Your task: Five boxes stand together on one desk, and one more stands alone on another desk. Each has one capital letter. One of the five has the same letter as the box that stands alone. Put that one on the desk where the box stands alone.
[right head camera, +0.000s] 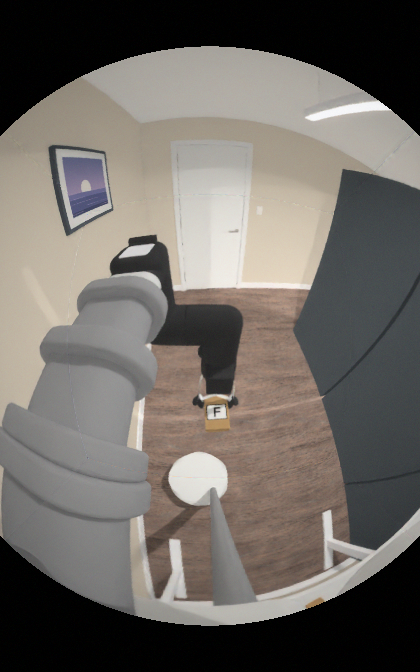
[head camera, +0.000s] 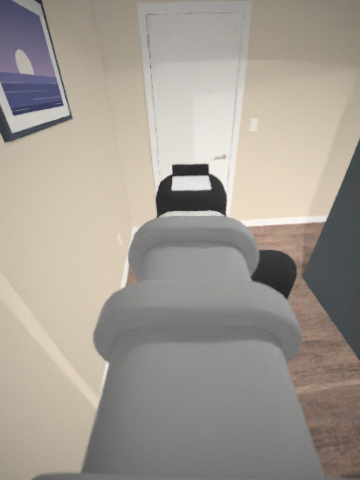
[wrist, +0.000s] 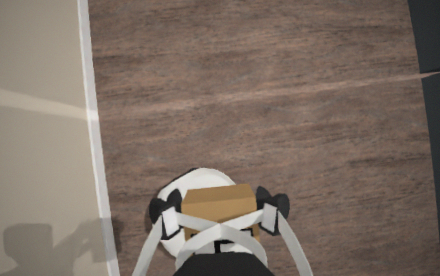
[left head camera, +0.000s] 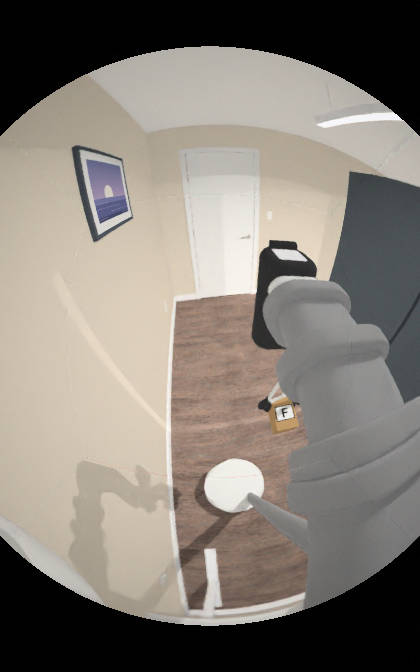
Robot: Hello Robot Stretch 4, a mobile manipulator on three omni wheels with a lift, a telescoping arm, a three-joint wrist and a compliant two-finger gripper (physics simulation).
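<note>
A brown box with a black F on a white label is between the fingers of my gripper. My gripper is shut on this box and holds it clear of the floor, below the wrist. In the wrist view the two dark fingertips press on the box's left and right sides, and part of the letter is hidden. In the right head view a white desk shows at the bottom edge, with a small piece of another brown box. The lone box does not show.
A dark partition stands on the right. A beige wall with a picture runs along the left. A white door is ahead. A white round disc is low near the wall.
</note>
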